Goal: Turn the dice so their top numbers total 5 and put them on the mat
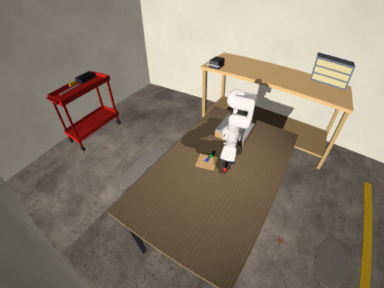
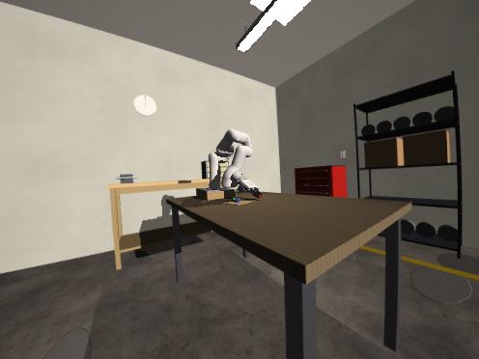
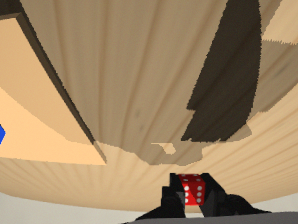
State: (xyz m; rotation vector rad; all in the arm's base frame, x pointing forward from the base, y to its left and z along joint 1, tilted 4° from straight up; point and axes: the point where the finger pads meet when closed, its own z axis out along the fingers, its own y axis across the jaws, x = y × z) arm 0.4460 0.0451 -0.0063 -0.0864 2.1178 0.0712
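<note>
The green die lies 9 cm behind my hand, 14 cm to the right of it and 2 cm below it. From my hand the other things lie so: tan mat 4 cm behind, 15 cm to the right, 3 cm below; then blue die 4 cm behind, 15 cm to the right, 2 cm below; then red die 1 cm ahead, 1 cm below.
</note>
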